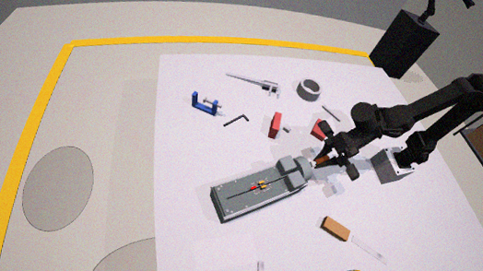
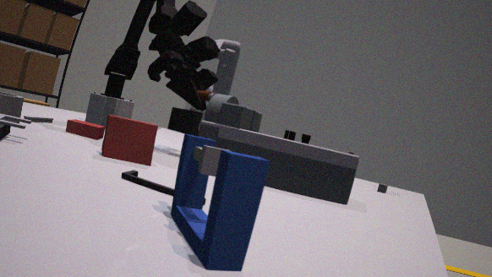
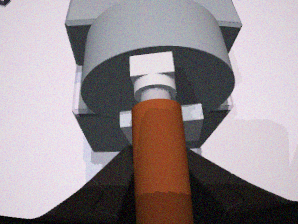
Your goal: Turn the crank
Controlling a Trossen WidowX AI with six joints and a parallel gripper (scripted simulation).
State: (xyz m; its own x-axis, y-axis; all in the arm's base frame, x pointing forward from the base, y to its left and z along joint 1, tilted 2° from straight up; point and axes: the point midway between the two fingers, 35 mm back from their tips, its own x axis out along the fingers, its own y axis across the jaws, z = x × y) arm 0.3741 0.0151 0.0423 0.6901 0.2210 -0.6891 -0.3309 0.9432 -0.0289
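The crank handle is 20 mm behind my gripper tip, 10 mm to the right of it and 20 mm above it. Round my gripper tip: tan block (80 mm behind, 180 mm to the left, 80 mm below); then red pointer (180 mm ahead, 60 mm to the left, 10 mm below); then black hex key (190 mm ahead, 220 mm to the right, 90 mm below).
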